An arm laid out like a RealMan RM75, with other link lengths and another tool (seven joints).
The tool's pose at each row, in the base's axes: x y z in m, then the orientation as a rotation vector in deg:
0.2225, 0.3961, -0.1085, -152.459, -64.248, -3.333
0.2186, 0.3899, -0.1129, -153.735, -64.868, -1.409
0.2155, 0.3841, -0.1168, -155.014, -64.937, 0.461
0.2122, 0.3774, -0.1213, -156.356, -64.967, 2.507
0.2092, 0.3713, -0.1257, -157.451, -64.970, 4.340
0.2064, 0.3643, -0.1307, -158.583, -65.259, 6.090
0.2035, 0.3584, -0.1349, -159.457, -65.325, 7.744
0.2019, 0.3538, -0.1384, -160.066, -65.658, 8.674
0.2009, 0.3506, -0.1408, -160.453, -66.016, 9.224
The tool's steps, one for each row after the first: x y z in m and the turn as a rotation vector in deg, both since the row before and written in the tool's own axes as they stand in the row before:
-0.0077, 0.0023, 0.0030, -0.765, -1.763, 0.089
-0.0067, 0.0025, 0.0028, -0.629, -1.604, 0.428
-0.0074, 0.0031, 0.0034, -0.652, -1.720, 0.475
-0.0066, 0.0029, 0.0036, -0.508, -1.496, 0.407
-0.0070, 0.0038, 0.0043, -0.681, -1.506, 0.236
-0.0062, 0.0028, 0.0039, -0.419, -1.319, 0.290
-0.0043, 0.0027, 0.0033, -0.453, -0.829, 0.021
-0.0028, 0.0019, 0.0023, -0.353, -0.525, -0.075

